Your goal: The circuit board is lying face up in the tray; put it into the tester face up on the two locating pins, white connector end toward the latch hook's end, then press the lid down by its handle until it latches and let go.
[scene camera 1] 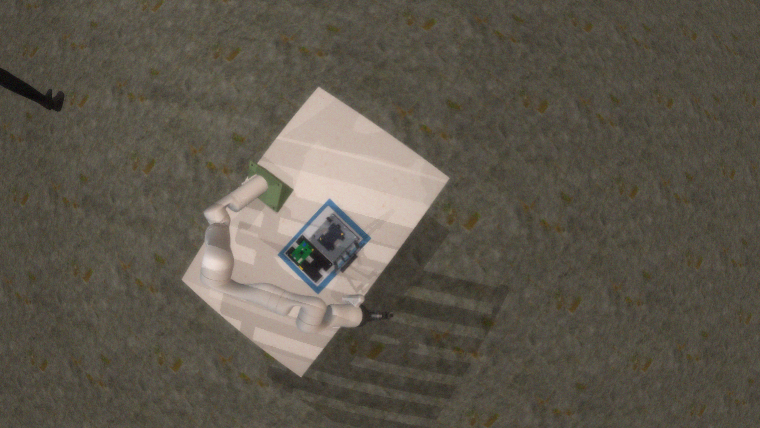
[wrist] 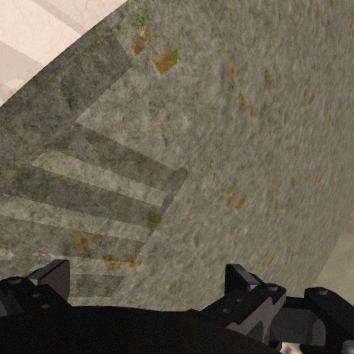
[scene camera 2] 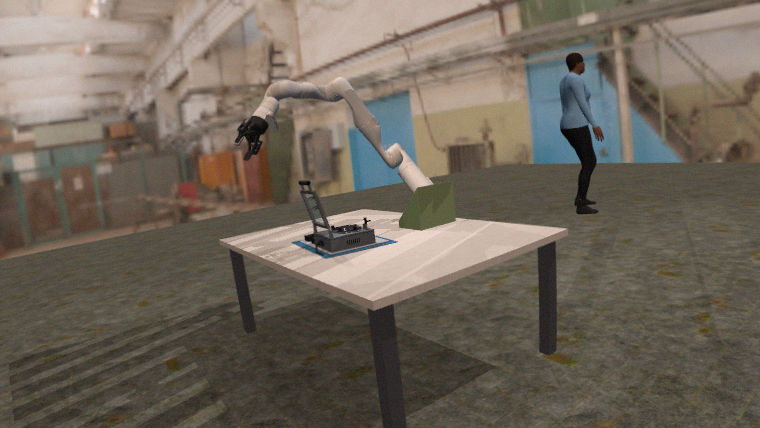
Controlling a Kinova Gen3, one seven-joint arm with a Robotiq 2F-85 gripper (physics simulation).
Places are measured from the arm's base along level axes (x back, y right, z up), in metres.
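Where they show: gripper, between the fingertips: (scene camera 1: 382,315) (wrist: 147,279) (scene camera 2: 240,152); arm's base, origin of its link: (scene camera 1: 261,183) (scene camera 2: 429,197).
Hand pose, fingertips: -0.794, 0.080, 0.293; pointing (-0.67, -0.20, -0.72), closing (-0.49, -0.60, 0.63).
Things, the pixels of their top centre, and the offset from my fingertips, as dx, dy, dz. "*": a spot on its surface instead. Level surfaces: height alone.
- green circuit board, centre of its top: (scene camera 1: 301,252) +0.436, +0.084, -0.383
- black tray, a spot on its surface: (scene camera 1: 320,264) * +0.322, +0.076, -0.393
- black handle, centre of its top: (scene camera 2: 304,180) (scene camera 1: 348,263) +0.210, -0.060, -0.135
- latch hook, centre of its top: (scene camera 2: 366,216) +0.414, -0.143, -0.303
- blue-bordered mat, height of its surface: dz -0.407
- pale table, height of its surface: dz -0.410
The green circuit board (scene camera 1: 302,250) lies in the black tray (scene camera 1: 320,264) in scene camera 1. The grey tester (scene camera 1: 322,237) (scene camera 2: 351,241) stands beside the tray. Its lid (scene camera 2: 316,211) is raised, with the black handle (scene camera 2: 304,183) at its top; from above the lid (scene camera 1: 345,257) shows at the tester's lower right side. The latch hook (scene camera 2: 366,221) stands upright at the opposite end. My gripper (scene camera 1: 387,315) (scene camera 2: 243,150) (wrist: 147,279) is open and empty, high up and out past the table's edge, away from board and tester. The locating pins are too small to make out.
The tester and tray stand on a blue-bordered mat (scene camera 1: 349,219) (scene camera 2: 382,242) on the pale table (scene camera 1: 366,154) (scene camera 2: 452,260). The arm's green base mount (scene camera 1: 277,195) (scene camera 2: 430,207) stands at the table's edge. A person (scene camera 2: 575,103) stands on the floor beyond the table.
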